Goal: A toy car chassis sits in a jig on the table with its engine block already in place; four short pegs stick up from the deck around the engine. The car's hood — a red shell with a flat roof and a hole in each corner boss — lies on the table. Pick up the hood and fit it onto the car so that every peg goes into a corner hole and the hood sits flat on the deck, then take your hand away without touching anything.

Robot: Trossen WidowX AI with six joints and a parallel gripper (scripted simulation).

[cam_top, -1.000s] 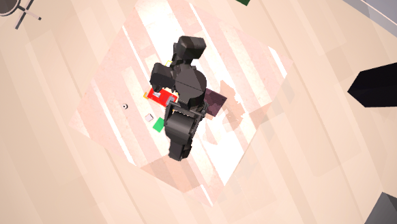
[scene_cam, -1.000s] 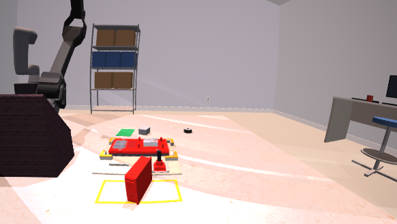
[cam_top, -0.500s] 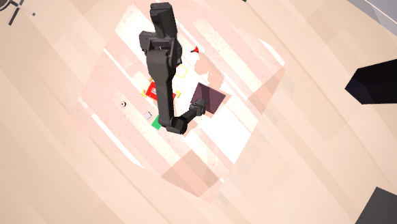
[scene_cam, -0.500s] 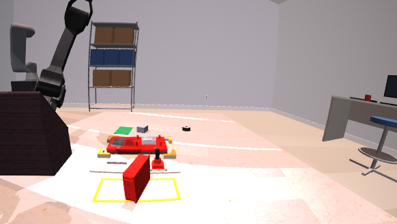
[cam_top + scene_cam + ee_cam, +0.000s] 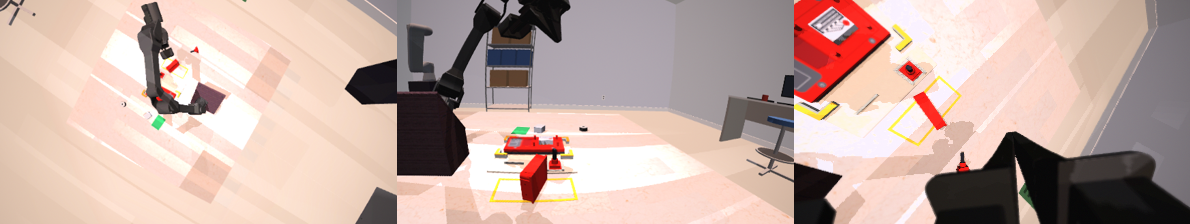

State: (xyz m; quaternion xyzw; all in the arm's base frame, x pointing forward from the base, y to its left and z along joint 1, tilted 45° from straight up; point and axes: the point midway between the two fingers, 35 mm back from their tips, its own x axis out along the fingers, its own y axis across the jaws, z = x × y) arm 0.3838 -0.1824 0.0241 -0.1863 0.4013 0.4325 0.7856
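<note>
The red hood lies 27 cm below my gripper tip, 4 cm behind it and 3 cm to the left of it. Also, from my gripper tip: orange-cornered jig 30 cm below, 22 cm to the left, 8 cm behind; grey engine block 28 cm below, 26 cm to the left, 5 cm behind; black post 27 cm below, 13 cm to the left, 1 cm behind.
</note>
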